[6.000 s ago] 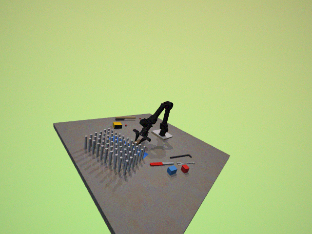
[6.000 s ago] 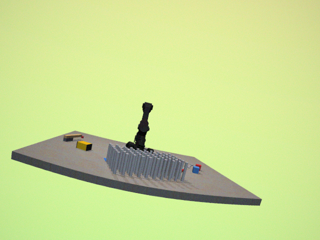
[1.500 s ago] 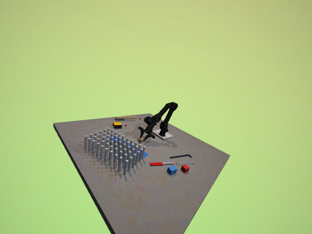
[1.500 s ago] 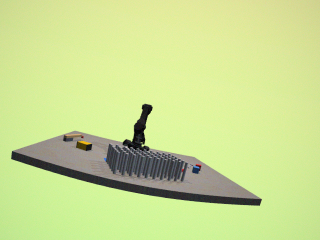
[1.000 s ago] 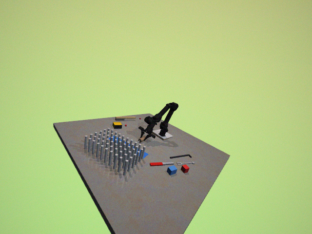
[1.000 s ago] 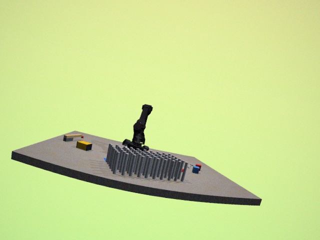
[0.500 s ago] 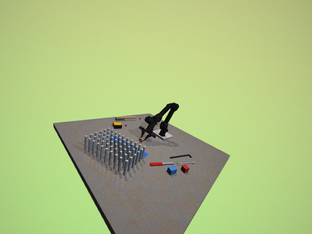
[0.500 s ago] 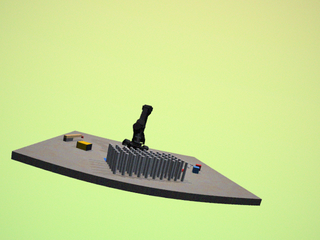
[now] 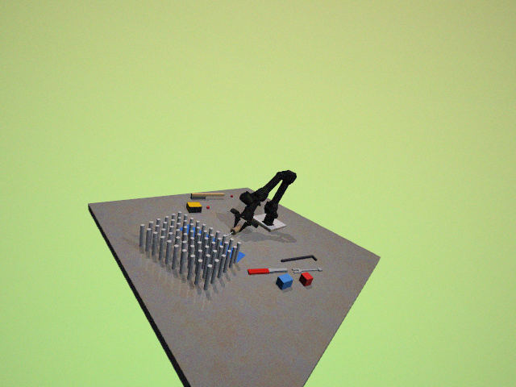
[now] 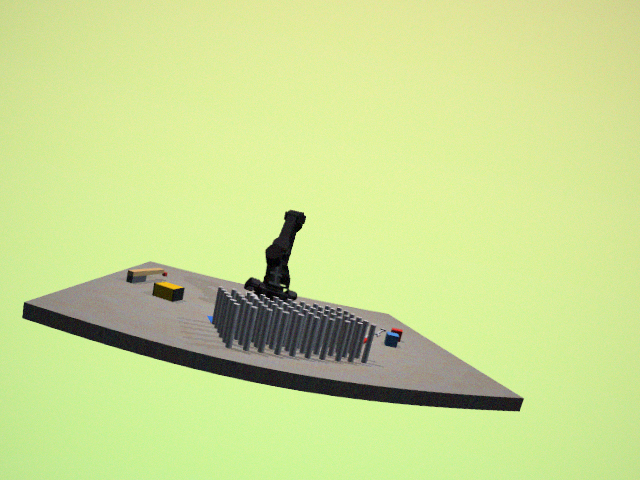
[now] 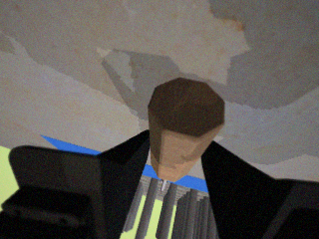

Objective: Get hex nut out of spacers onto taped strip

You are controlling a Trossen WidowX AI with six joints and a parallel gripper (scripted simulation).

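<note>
Right now my gripper tip is 10 cm short of the brown-handled tool and 4 cm to the right of it. The rest, counted from my gripper tip: red-handled tool: 35 cm to the left, 4 cm ahead, 1 cm below; blue taped strip: 19 cm ahead, 3 cm to the left, 2 cm below; hex nut: 19 cm ahead, 8 cm to the left, 1 cm below.
</note>
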